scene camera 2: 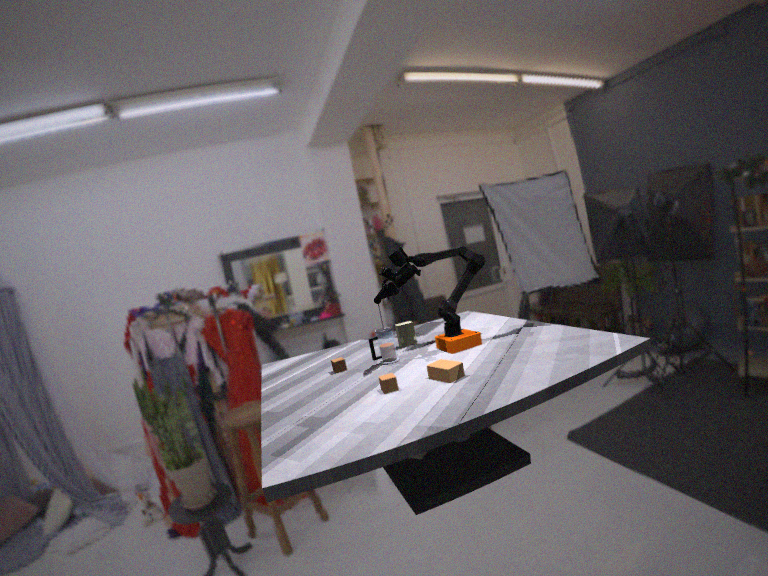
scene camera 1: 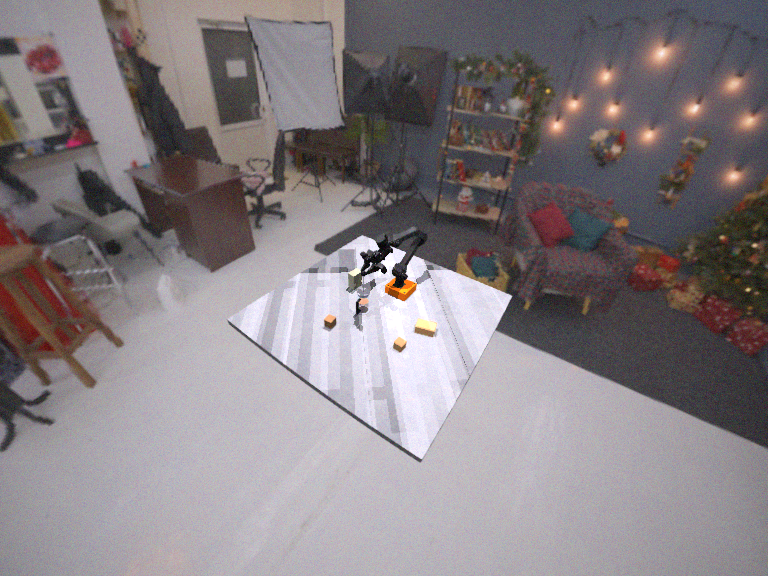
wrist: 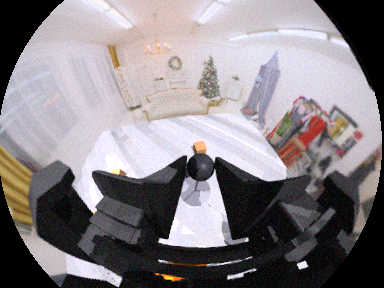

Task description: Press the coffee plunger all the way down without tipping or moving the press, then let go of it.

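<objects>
Tan block (scene camera 2: 444, 371): 128 cm from the lens. Coffee press (scene camera 2: 384, 336): 159 cm from the lens. Marked spots on the coffee press and the tan block: 40 cm apart. The tan block is nearer to the lens than the coffee press.
</objects>
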